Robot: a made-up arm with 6 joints. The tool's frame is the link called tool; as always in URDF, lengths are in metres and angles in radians.
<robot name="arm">
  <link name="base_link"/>
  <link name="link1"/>
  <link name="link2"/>
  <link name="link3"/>
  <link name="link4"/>
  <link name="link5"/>
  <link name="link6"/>
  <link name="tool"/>
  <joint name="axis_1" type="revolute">
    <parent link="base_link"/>
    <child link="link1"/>
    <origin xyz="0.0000 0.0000 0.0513"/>
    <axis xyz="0 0 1"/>
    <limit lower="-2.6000" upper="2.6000"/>
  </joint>
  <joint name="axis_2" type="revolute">
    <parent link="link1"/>
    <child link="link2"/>
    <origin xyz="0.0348 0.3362 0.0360"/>
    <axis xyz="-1 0 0"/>
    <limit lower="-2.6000" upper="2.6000"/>
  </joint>
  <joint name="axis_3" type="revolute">
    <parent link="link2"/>
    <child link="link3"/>
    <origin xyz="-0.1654 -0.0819 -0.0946"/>
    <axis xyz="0 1 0"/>
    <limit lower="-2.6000" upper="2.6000"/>
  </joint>
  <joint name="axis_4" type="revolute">
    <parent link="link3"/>
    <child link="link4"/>
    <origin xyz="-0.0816 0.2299 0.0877"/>
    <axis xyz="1 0 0"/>
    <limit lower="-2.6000" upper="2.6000"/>
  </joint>
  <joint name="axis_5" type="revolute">
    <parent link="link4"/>
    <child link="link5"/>
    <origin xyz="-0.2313 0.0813 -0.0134"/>
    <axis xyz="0 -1 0"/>
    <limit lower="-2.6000" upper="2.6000"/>
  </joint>
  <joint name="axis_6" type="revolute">
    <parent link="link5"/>
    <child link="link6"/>
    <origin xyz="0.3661 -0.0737 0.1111"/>
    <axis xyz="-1 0 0"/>
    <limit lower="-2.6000" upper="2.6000"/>
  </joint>
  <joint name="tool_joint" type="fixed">
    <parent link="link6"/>
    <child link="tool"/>
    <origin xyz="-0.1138 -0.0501 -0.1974"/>
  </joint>
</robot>
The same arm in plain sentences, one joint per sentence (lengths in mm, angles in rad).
The arm has six revolute joints in a row. What follows holds with every joint at zero, and every direction is one of the base frame's. Joint 1 is mounted 51.3 mm along +z from the base frame's origin and rotates about +z, from -2.6000 to 2.6000 rad. Joint 2 is mounted 34.8 mm along +x and 336.2 mm along +y and 36.0 mm along +z from joint 1 and rotates about -x, from -2.6000 to 2.6000 rad. Joint 3 is mounted 165.4 mm along -x and 81.9 mm along -y and 94.6 mm along -z from joint 2 and rotates about +y, from -2.6000 to 2.6000 rad. Joint 4 is mounted 81.6 mm along -x and 229.9 mm along +y and 87.7 mm along +z from joint 3 and rotates about +x, from -2.6000 to 2.6000 rad. Joint 5 is mounted 231.3 mm along -x and 81.3 mm along +y and 13.4 mm along -z from joint 4 and rotates about -y, from -2.6000 to 2.6000 rad. Joint 6 is mounted 366.1 mm along +x and 73.7 mm along -y and 111.1 mm along +z from joint 5 and rotates about -x, from -2.6000 to 2.6000 rad. The tool frame, which is the frame that the pose is given for, is mounted 113.8 mm along -x and 50.1 mm along -y and 197.4 mm along -z from joint 6; its axes are parallel to the base frame's.
